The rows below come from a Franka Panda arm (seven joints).
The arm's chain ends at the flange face. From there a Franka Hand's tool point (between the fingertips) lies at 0.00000 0.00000 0.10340 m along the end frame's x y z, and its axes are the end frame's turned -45 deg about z.
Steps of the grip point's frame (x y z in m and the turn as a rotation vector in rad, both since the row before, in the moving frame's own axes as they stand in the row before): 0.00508 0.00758 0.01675 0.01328 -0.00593 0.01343; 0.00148 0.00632 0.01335 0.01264 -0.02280 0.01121; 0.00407 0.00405 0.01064 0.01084 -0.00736 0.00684; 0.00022 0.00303 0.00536 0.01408 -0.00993 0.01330; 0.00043 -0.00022 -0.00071 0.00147 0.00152 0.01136; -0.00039 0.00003 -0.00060 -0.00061 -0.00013 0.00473
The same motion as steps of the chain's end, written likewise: 0.01035 0.00231 0.01676 0.00520 -0.01358 0.01343; 0.00811 0.00269 0.01339 -0.00718 -0.02506 0.01121; 0.00707 0.00024 0.01065 0.00246 -0.01287 0.00684; 0.00405 0.00230 0.00538 0.00293 -0.01698 0.01330; 0.00014 -0.00024 -0.00071 0.00211 0.00004 0.01136; -0.00029 0.00024 -0.00060 -0.00052 0.00034 0.00473
